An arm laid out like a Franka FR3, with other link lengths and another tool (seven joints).
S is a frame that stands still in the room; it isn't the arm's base.
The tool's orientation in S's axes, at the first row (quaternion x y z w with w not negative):
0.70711 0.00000 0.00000 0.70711
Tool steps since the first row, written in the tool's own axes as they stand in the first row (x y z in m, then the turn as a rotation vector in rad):
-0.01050 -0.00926 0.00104 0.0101 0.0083 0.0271
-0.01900 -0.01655 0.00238 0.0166 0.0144 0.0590
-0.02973 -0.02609 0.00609 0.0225 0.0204 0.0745
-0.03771 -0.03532 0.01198 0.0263 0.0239 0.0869
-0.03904 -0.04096 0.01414 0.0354 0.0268 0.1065
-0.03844 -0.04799 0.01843 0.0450 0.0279 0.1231
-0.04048 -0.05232 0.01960 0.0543 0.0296 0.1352
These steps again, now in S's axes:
-0.01050 -0.00104 -0.00926 0.0101 -0.0271 0.0083
-0.01900 -0.00238 -0.01655 0.0166 -0.0590 0.0144
-0.02973 -0.00609 -0.02609 0.0225 -0.0745 0.0204
-0.03771 -0.01198 -0.03532 0.0263 -0.0869 0.0239
-0.03904 -0.01414 -0.04096 0.0354 -0.1065 0.0268
-0.03844 -0.01843 -0.04799 0.0450 -0.1231 0.0279
-0.04048 -0.01960 -0.05232 0.0543 -0.1352 0.0296

